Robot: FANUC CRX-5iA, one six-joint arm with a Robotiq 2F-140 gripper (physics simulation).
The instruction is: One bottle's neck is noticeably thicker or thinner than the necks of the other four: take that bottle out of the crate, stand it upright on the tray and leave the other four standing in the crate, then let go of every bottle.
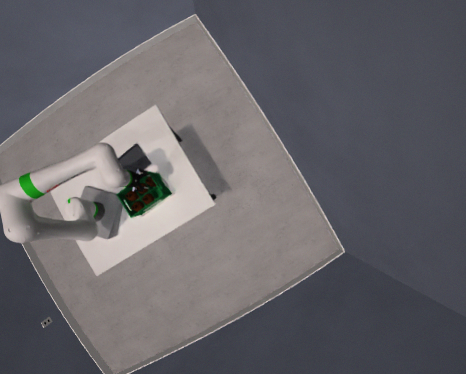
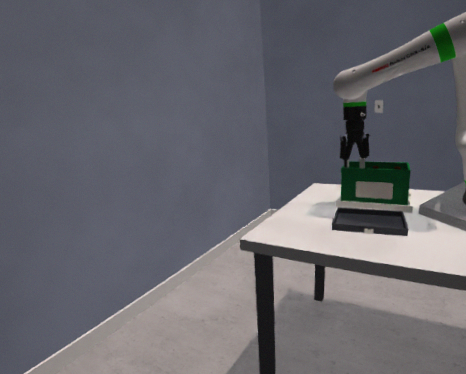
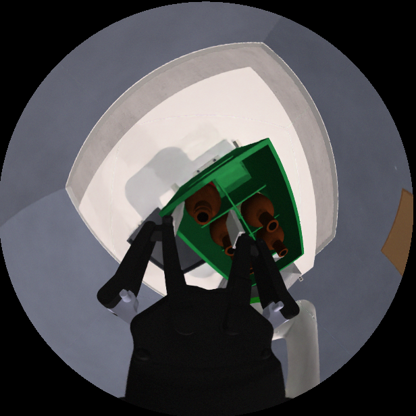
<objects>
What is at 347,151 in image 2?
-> The gripper.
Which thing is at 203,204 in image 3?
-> A bottle with red label.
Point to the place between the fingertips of the gripper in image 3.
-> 205,212
</objects>
